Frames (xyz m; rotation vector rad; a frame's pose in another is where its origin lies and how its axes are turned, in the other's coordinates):
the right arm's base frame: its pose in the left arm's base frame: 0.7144 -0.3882 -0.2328 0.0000 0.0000 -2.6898
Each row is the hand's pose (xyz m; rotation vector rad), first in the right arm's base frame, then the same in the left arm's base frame.
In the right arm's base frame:
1: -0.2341 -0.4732 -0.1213 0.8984 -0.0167 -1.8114
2: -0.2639 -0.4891 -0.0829 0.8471 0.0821 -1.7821
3: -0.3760 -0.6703 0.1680 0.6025 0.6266 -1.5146
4: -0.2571 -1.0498 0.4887 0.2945 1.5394 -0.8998
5: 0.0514 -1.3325 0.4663 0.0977 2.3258 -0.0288
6: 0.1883 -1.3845 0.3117 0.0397 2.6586 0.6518
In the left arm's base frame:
1: 0.7184 0.1397 -0.3541 -0.1782 0.8470 1.5804
2: 0.7383 0.1670 -0.3157 -0.2631 0.7874 1.6285
3: 0.7600 0.3790 -0.0648 -0.7900 0.4734 1.8710
4: 0.4874 0.6685 0.2559 -1.8608 -0.0686 1.8877
5: 0.0864 0.7882 0.2335 2.7043 0.5031 -1.1626
6: -0.0595 0.7752 0.0789 2.5045 0.5363 -0.3857

